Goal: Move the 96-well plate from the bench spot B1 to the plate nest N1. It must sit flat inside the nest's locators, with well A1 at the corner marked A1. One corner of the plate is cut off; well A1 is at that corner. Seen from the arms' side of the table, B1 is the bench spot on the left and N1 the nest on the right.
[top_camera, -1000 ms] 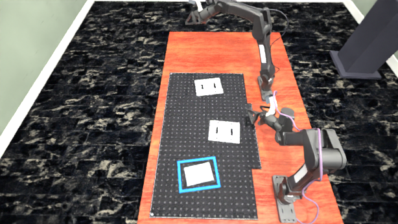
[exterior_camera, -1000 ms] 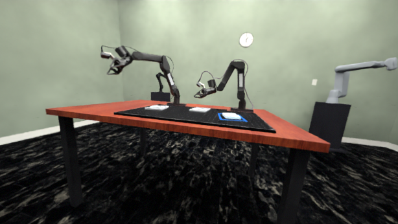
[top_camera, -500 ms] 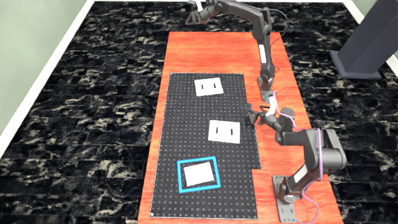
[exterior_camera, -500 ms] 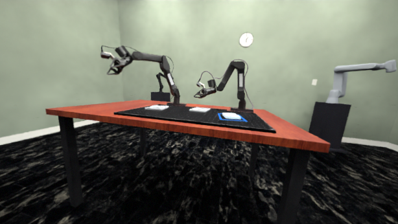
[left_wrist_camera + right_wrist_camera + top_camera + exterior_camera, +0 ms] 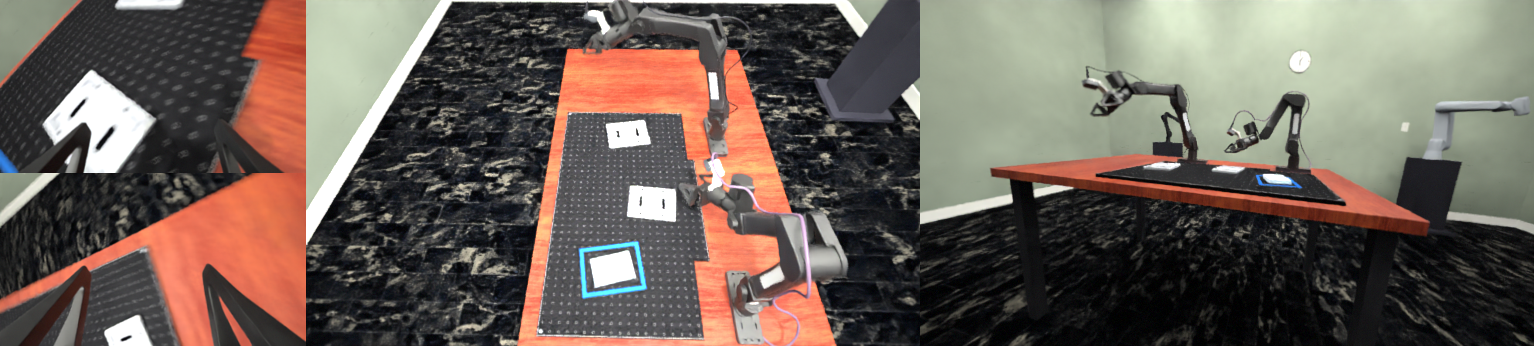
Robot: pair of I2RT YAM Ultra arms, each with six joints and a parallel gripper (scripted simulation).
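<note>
My left gripper is now 28 cm to the right of the 96-well plate, 25 cm short of it and 9 cm above it. Also, from my left hand: nest plate: 28 cm to the right, 22 cm ahead, 9 cm below.
</note>
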